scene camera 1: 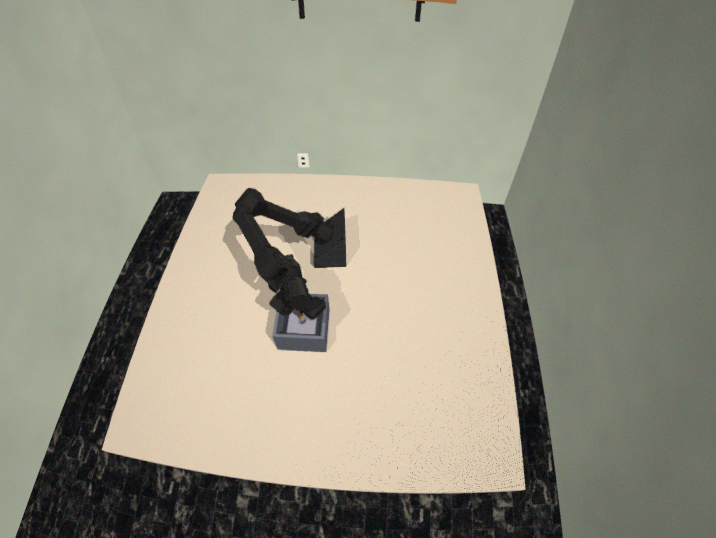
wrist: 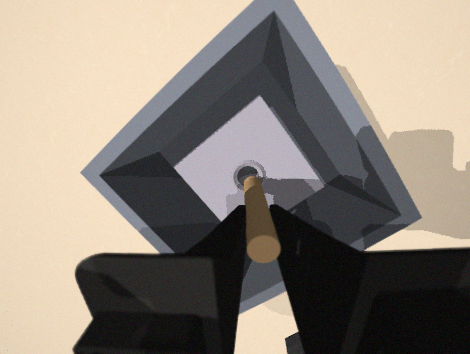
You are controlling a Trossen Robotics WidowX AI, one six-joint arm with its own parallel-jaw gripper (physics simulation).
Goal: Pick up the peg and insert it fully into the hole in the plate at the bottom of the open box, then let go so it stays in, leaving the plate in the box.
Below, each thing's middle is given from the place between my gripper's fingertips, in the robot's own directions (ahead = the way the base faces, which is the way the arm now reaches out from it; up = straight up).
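My gripper is 6 cm above the blue-grey box point(scene camera 1: 283, 341) now, and 1 cm short of it. Counted from my gripper, the pale lilac plate point(wrist: 253, 137) is 8 cm below and 1 cm ahead, while the tan peg point(wrist: 263, 246) is 1 cm below. Going by their middles, the tan peg is the nearest to my gripper of the things named here.
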